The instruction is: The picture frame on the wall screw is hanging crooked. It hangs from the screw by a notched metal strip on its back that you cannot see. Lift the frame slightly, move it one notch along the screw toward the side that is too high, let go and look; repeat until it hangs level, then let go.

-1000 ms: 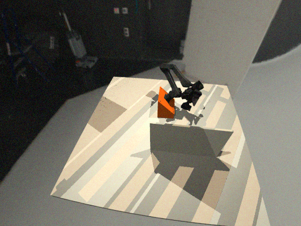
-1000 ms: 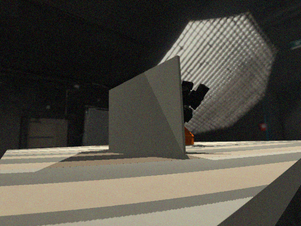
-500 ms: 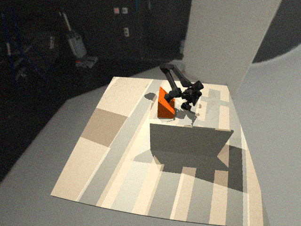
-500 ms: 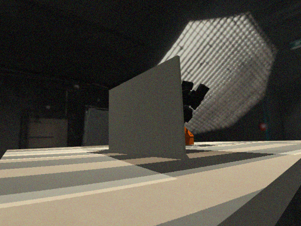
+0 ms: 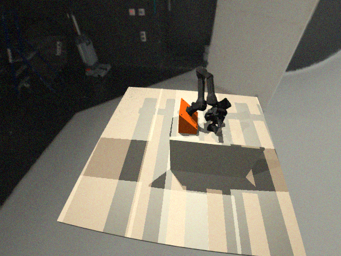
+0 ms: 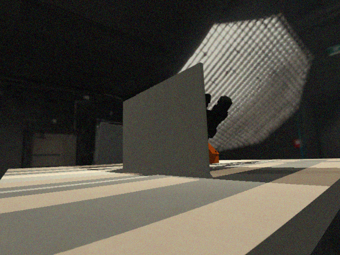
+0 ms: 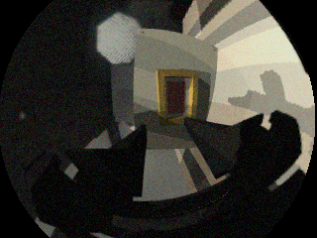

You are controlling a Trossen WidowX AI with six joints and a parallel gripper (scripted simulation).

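The picture frame lies 15 cm ahead of my gripper tip, 1 cm to the right of it and 6 cm below it. Also, from my gripper tip: wall panel (16 cm ahead, 1 cm to the right, 7 cm below).
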